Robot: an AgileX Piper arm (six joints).
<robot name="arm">
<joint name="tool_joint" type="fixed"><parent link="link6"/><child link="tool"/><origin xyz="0 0 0" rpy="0 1.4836 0"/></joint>
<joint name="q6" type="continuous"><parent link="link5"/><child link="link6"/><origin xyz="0.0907 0 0.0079" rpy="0 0 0"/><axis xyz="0.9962 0 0.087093"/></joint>
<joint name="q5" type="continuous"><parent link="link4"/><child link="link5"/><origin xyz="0 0 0" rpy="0 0 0"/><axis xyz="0 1 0"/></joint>
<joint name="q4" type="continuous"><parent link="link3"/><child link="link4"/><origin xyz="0.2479 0 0.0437" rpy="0 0 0"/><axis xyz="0.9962 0 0.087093"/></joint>
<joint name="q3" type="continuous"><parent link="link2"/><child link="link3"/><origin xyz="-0.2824 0 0.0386" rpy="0 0 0"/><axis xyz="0 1 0"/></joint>
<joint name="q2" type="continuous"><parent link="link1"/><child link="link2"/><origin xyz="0 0 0" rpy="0 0 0"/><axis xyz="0 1 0"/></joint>
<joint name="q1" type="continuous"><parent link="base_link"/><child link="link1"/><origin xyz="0 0 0.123" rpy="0 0 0"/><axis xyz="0 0 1"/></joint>
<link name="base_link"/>
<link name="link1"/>
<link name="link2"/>
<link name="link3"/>
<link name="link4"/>
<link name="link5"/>
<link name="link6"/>
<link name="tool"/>
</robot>
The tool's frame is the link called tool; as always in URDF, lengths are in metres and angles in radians. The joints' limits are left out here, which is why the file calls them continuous.
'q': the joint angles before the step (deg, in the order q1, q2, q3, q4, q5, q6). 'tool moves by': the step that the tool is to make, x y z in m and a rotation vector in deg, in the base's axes. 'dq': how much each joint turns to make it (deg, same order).
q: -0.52, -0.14, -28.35, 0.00, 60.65, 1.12
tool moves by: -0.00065, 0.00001, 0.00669, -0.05, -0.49, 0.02
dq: -0.01, 0.82, -1.39, 0.00, 0.08, -0.05
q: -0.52, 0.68, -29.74, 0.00, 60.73, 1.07
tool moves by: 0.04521, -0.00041, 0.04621, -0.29, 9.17, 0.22
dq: -0.02, 19.48, -10.37, 0.01, 0.06, -0.45
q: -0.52, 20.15, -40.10, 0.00, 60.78, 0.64
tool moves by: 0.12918, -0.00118, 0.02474, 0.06, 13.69, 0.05
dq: 0.00, 33.44, -14.87, -0.01, -4.87, -0.07
